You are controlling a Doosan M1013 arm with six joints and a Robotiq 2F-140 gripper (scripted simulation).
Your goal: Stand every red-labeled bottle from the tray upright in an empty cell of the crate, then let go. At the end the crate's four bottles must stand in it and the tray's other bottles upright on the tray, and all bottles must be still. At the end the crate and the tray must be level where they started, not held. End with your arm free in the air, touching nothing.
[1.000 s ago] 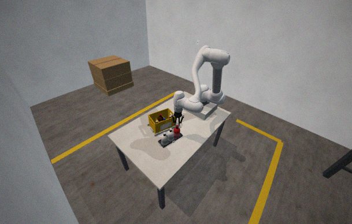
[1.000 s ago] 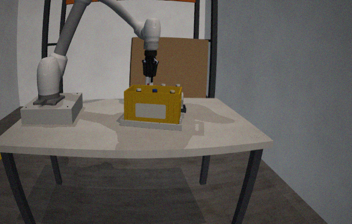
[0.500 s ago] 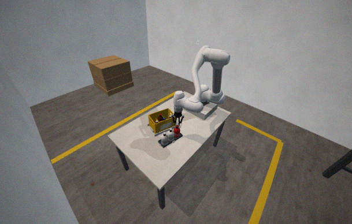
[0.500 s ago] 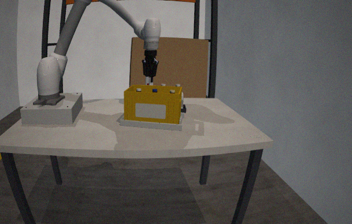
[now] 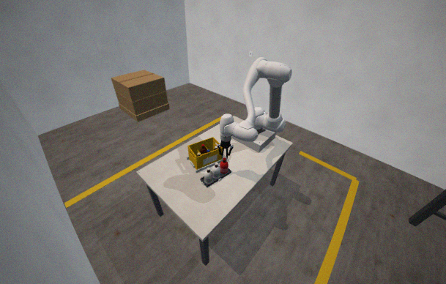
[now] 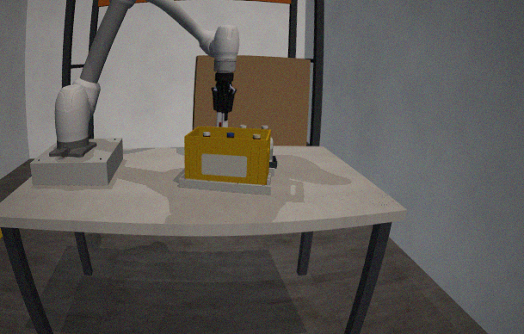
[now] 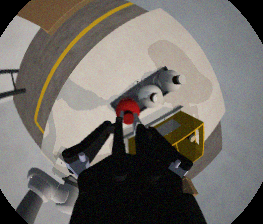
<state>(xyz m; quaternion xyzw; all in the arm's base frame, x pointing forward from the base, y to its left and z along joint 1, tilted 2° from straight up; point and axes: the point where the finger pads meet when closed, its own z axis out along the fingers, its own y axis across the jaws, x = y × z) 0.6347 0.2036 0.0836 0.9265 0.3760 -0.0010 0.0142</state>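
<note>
Now: the red-labeled bottle 90 mm below my hand. From my hand the other things lie so: crate: 230 mm to the right, 100 mm below, 40 mm ahead.
</note>
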